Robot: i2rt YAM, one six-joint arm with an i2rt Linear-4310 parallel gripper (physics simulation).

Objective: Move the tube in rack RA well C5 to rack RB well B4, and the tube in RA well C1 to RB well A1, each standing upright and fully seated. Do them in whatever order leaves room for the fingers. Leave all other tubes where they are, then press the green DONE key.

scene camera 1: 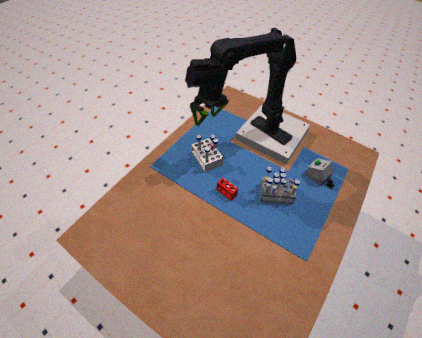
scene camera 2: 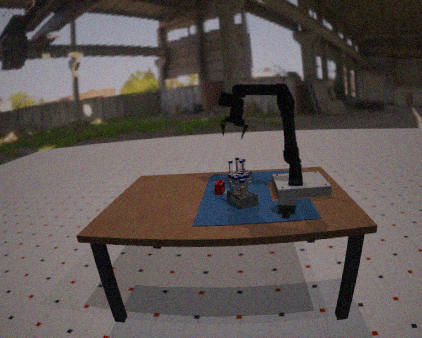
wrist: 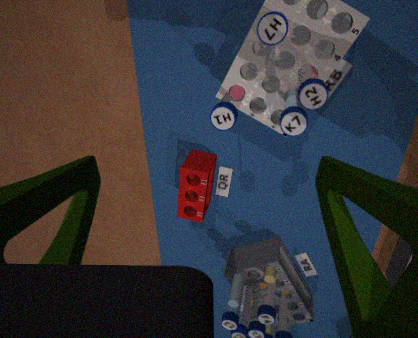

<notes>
The gripper (scene camera 1: 205, 120) is open and holds nothing. Also in view: a pale blue-capped tube (wrist: 231, 315).
The gripper also shows in the wrist view (wrist: 208, 168).
</notes>
